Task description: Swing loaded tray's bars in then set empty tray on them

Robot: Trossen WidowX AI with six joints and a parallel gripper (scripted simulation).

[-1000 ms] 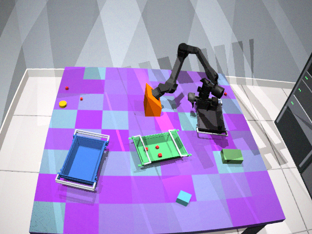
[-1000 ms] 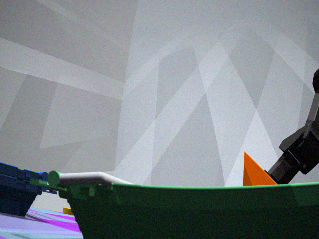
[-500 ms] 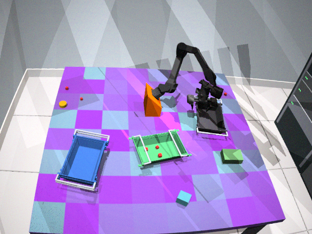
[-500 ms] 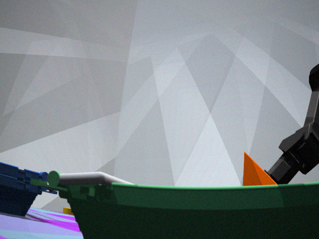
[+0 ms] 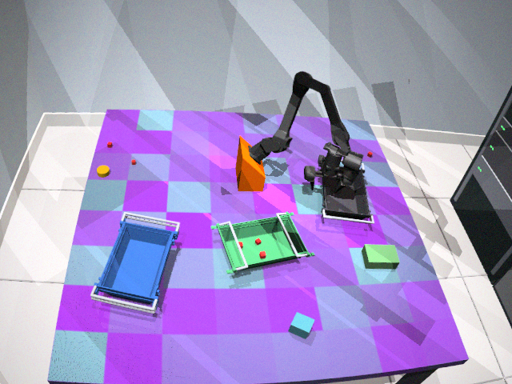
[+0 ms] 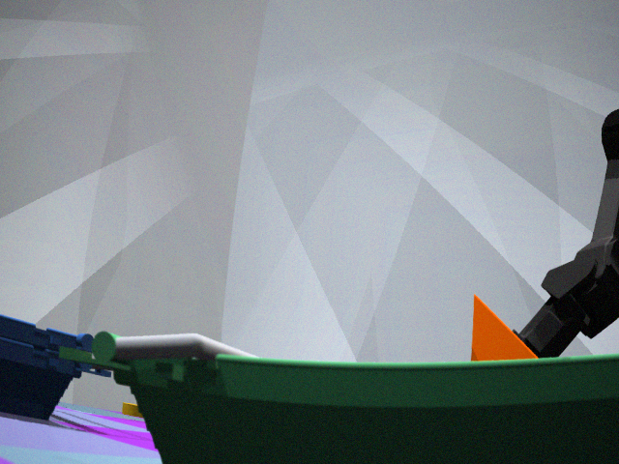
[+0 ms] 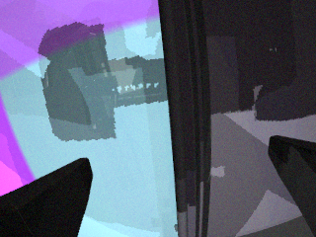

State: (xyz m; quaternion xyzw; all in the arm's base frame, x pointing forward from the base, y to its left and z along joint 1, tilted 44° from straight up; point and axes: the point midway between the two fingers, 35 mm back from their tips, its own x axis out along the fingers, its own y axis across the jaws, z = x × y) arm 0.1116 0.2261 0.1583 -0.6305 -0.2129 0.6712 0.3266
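The black tray lies 80 mm to the left of my gripper tip, 10 mm ahead of it and 10 mm above it. From my gripper tip the other things lie so: yellow disc (860 mm to the right, 120 mm behind, 20 mm below); green block (320 mm ahead, 150 mm to the left, 10 mm below); blue-green block (570 mm ahead, 200 mm to the right, 10 mm below).
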